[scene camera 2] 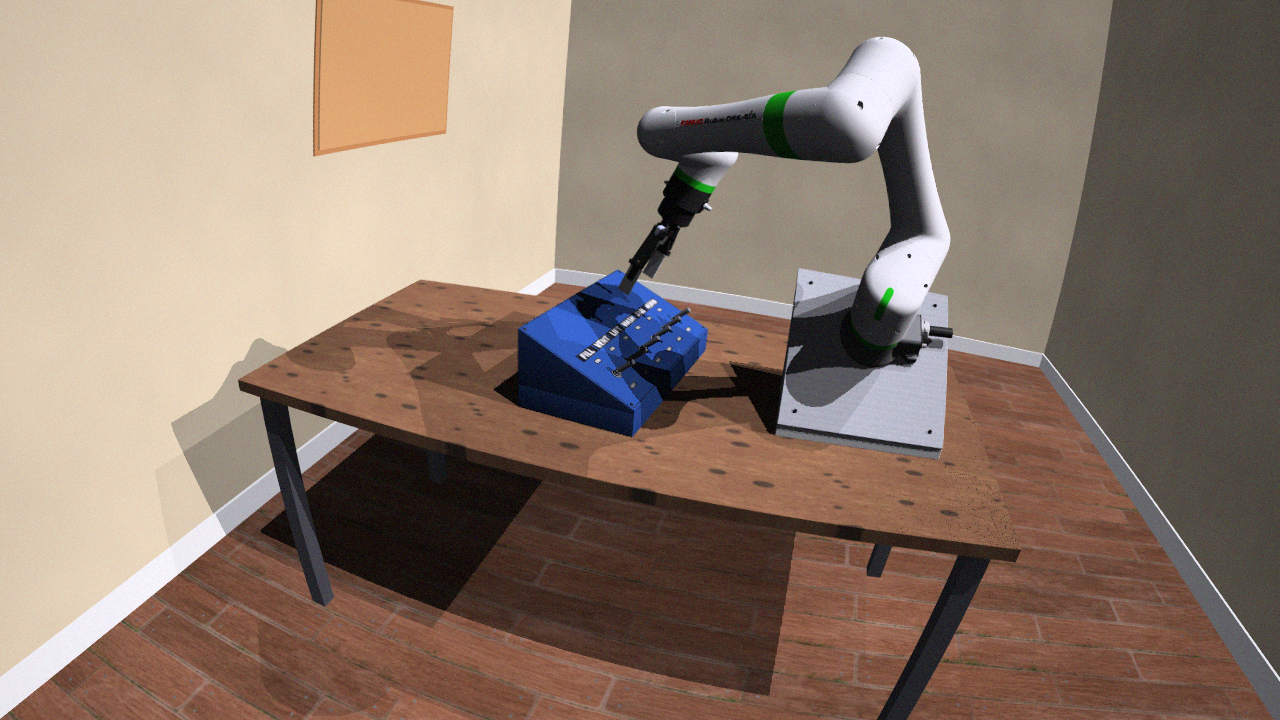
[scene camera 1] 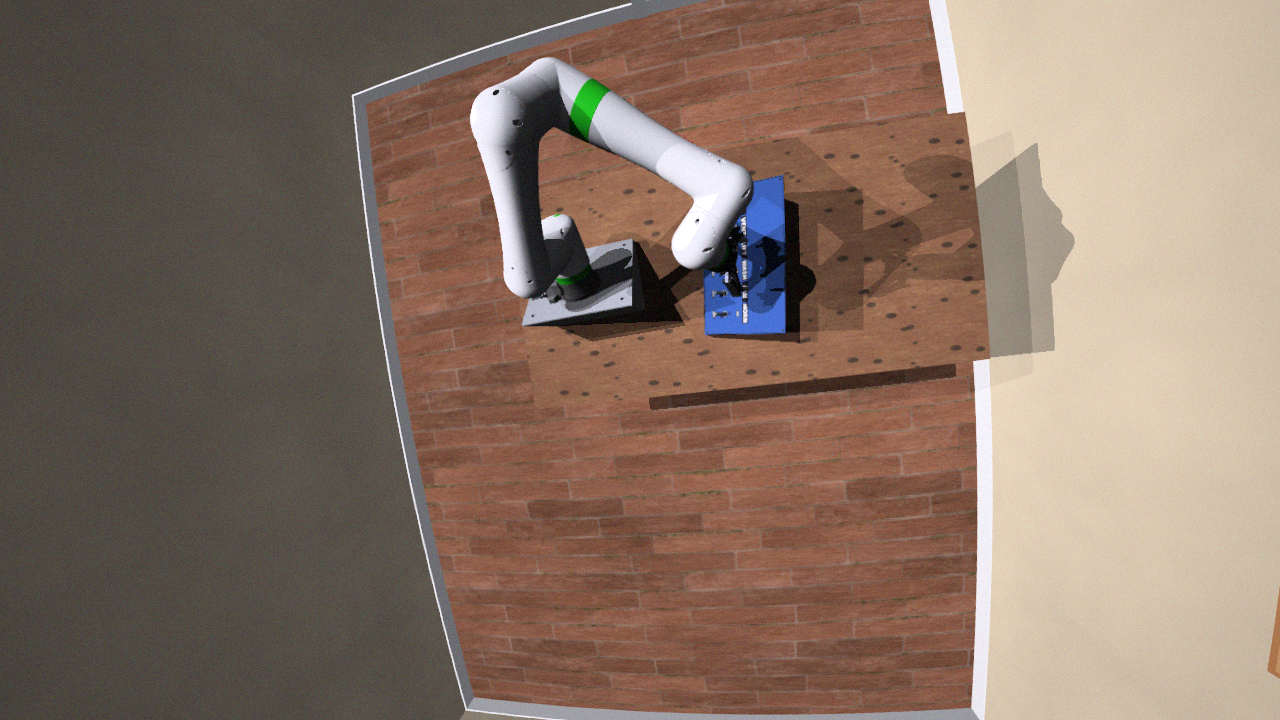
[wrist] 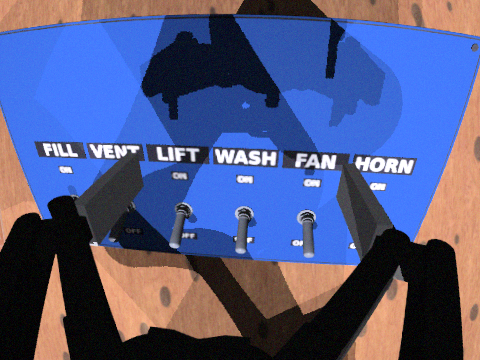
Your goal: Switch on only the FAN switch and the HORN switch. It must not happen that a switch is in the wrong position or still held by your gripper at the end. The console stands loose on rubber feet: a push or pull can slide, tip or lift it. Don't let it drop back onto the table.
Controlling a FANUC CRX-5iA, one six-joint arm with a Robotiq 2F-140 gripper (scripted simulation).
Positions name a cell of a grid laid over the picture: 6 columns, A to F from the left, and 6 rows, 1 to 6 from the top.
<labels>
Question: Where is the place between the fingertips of my gripper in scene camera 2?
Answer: C3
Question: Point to a blue console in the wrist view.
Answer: C2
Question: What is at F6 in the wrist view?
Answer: My gripper.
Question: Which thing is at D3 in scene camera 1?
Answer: A blue console.
</labels>
